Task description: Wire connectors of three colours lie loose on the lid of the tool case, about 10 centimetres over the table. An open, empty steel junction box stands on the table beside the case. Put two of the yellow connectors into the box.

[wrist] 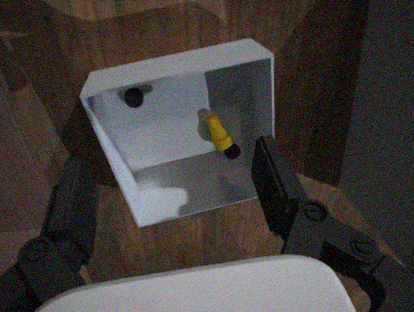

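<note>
The steel junction box (180,62) stands with its open side toward the camera, beyond the fingers. A yellow connector (219,134) shows within the box, tilted, its wider end near a black round spot (232,151) and a shadow to its left. Whether it rests on the floor of the box or is just above it, I cannot tell. My gripper (174,164) is wide open with nothing between its fingers; the left finger is outside the box's left side and the right fingertip overlaps the box's lower right edge in the view. The connectors on the case lid do not show.
Another black round spot (134,97) is at the box's upper left inside. A dark grey surface (382,115) runs down the right side of the view. Brown wood-grained table surface (200,245) shows below the box. A lighter brown surface lies at the left edge.
</note>
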